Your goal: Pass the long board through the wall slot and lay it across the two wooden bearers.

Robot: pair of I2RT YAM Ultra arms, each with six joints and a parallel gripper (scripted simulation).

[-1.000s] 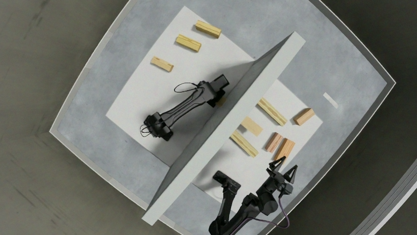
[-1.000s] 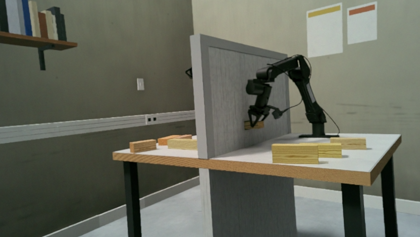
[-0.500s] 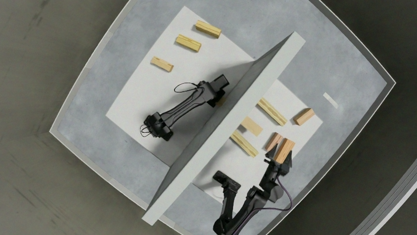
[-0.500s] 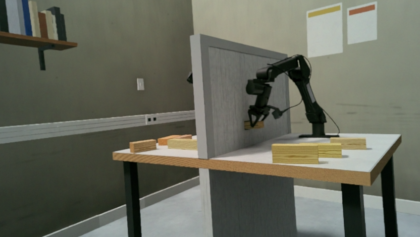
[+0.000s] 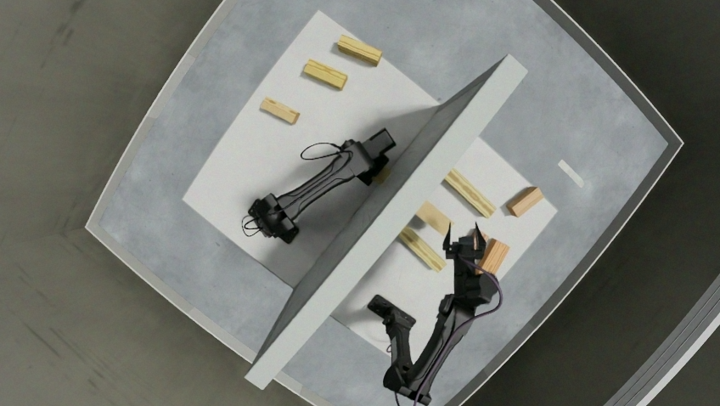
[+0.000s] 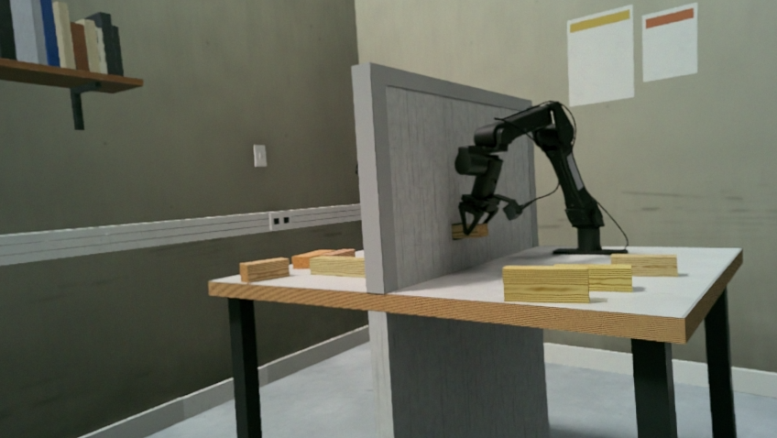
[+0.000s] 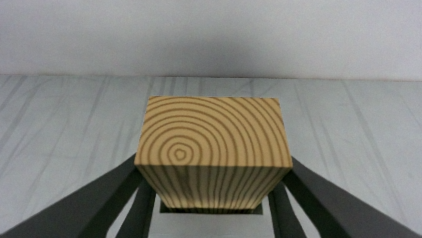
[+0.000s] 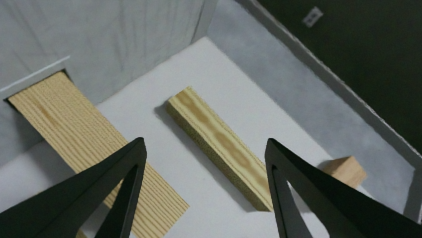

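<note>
Right now the long board is 40 mm behind my right hand, 140 mm to the left of it and 160 mm below it. The rest, counted from my right hand: offcut 230 mm ahead, 230 mm to the right, 240 mm below; wooden bearer 120 mm ahead, 20 mm to the right, 240 mm below.
</note>
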